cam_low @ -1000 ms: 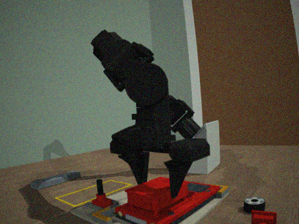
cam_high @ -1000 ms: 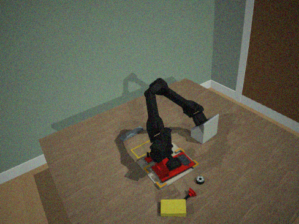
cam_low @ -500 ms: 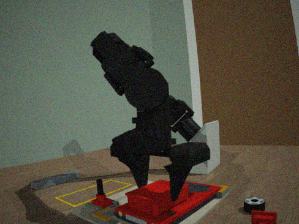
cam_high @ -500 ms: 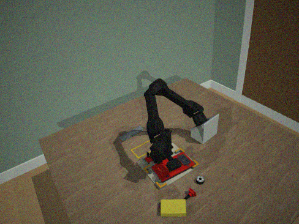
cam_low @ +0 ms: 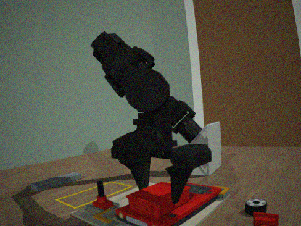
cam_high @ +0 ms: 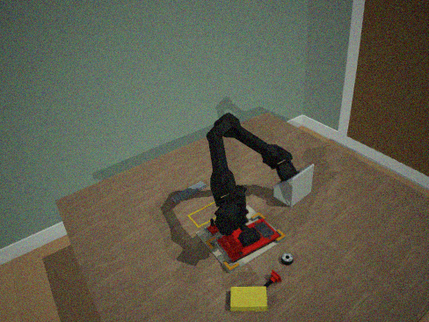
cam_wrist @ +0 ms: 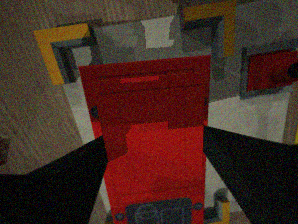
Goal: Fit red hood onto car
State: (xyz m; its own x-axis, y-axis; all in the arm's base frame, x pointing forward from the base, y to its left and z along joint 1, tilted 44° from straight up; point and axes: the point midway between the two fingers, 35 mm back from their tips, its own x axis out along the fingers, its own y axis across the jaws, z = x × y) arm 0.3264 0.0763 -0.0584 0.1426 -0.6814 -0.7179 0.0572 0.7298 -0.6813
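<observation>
Now: the red hood 1 cm above my gripper tip. Also, from my gripper tip: black wheel: 15 cm to the left, 10 cm behind, 3 cm below; yellow block: 20 cm to the left, 10 cm ahead, 2 cm below; engine block: 1 cm to the left, 1 cm below.
</observation>
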